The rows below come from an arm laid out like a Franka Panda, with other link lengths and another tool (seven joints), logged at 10 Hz.
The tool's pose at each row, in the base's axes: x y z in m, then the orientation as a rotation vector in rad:
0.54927, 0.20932, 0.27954, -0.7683, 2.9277, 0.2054
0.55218, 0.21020, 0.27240, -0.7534, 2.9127, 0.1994
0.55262, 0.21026, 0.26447, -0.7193, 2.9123, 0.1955
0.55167, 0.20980, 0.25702, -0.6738, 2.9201, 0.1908
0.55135, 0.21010, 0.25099, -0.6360, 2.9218, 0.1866
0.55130, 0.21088, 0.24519, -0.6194, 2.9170, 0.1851
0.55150, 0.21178, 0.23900, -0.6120, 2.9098, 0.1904
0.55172, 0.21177, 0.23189, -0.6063, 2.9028, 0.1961
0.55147, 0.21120, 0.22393, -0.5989, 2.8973, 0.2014
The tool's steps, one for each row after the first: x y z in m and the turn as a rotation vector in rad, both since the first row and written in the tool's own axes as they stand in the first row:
-0.00196, -0.00142, 0.00737, 0.0082, -0.0175, 0.0056
-0.00127, -0.00240, 0.01523, 0.0141, -0.0268, 0.0266
0.00080, -0.00309, 0.02243, 0.0199, -0.0308, 0.0567
0.00176, -0.00330, 0.02839, 0.0258, -0.0381, 0.0808
0.00223, -0.00320, 0.03422, 0.0292, -0.0465, 0.0903
0.00248, -0.00316, 0.04048, 0.0277, -0.0557, 0.0937
0.00328, -0.00401, 0.04749, 0.0258, -0.0642, 0.0961
0.00487, -0.00520, 0.05523, 0.0240, -0.0718, 0.1000

